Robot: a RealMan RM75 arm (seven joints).
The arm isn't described. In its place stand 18 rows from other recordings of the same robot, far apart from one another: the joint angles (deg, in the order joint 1, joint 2, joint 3, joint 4, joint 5, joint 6, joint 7), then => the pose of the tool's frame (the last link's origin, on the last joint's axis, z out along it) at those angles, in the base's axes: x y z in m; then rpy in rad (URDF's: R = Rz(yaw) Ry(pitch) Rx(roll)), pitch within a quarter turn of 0, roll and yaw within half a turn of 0.
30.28, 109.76, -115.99, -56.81, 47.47, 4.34, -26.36 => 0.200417, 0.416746, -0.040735, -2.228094, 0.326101, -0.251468
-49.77, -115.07, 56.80, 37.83, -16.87, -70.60, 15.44 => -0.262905, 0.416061, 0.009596, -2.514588, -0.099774, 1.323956
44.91, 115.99, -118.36, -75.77, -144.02, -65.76, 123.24 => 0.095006, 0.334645, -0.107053, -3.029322, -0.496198, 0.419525
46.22, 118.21, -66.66, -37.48, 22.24, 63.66, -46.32 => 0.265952, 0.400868, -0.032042, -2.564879, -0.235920, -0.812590
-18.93, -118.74, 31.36, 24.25, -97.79, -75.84, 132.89 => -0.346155, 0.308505, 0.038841, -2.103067, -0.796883, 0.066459
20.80, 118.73, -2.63, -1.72, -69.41, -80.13, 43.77 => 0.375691, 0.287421, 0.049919, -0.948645, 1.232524, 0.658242
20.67, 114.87, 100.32, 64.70, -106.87, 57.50, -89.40 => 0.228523, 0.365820, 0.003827, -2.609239, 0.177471, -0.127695
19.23, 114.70, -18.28, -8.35, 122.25, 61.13, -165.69 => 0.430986, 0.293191, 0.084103, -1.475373, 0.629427, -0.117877
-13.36, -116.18, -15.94, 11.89, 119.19, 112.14, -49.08 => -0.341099, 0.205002, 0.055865, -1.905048, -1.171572, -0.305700
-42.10, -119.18, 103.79, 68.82, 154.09, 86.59, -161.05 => -0.167244, 0.336549, -0.067546, -2.582563, 0.527436, 0.724732
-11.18, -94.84, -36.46, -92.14, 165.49, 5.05, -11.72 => -0.160893, 0.248076, -0.059755, -2.597812, -0.446663, 0.124860
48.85, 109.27, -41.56, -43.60, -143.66, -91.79, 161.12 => 0.221314, 0.408465, 0.067902, -3.005468, 0.185642, -1.464645
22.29, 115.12, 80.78, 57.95, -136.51, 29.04, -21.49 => 0.271338, 0.377907, -0.042484, -2.416201, 0.350946, -0.785322
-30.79, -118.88, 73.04, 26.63, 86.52, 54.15, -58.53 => -0.273498, 0.356482, -0.070948, -2.656931, -0.314082, 0.195519
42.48, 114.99, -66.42, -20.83, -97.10, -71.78, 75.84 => 0.222037, 0.369996, -0.056486, -3.015642, 0.373812, -0.333209
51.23, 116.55, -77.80, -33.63, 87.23, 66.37, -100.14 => 0.111995, 0.407059, -0.063330, -2.954808, 0.343406, -0.001524
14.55, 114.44, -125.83, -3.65, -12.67, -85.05, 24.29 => 0.340347, 0.198171, -0.058785, -2.621919, 0.649583, -0.150078
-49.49, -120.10, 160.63, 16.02, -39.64, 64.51, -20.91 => -0.128912, 0.358761, -0.121122, -2.530730, -0.769721, -0.186237
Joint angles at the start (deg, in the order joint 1, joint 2, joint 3, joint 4, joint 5, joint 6, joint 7):
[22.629 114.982 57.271 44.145 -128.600 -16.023 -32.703]
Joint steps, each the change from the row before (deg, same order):
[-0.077 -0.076 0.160 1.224 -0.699 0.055 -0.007]
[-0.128 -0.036 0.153 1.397 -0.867 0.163 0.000]
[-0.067 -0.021 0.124 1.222 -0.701 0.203 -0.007]
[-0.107 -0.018 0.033 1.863 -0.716 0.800 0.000]
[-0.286 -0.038 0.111 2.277 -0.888 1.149 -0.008]
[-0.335 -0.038 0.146 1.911 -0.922 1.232 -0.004]
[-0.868 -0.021 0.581 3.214 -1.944 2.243 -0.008]
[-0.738 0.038 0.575 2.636 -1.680 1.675 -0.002]
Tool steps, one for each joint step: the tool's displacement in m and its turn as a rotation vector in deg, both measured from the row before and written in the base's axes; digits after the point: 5 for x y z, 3 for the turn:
[-0.00664 0.00147 0.00074 0.112 0.232 1.215]
[-0.00751 0.00109 0.00032 0.006 0.225 1.350]
[-0.00681 0.00096 0.00021 -0.028 0.215 1.167]
[-0.00967 0.00041 -0.00095 -0.497 0.416 1.362]
[-0.01042 -0.00033 -0.00077 -0.646 0.417 1.416]
[-0.00772 -0.00093 -0.00066 -0.694 0.113 1.059]
[-0.01072 -0.00222 0.00027 -0.957 -0.112 1.511]
[-0.00891 -0.00163 0.00125 -0.474 -0.107 1.302]

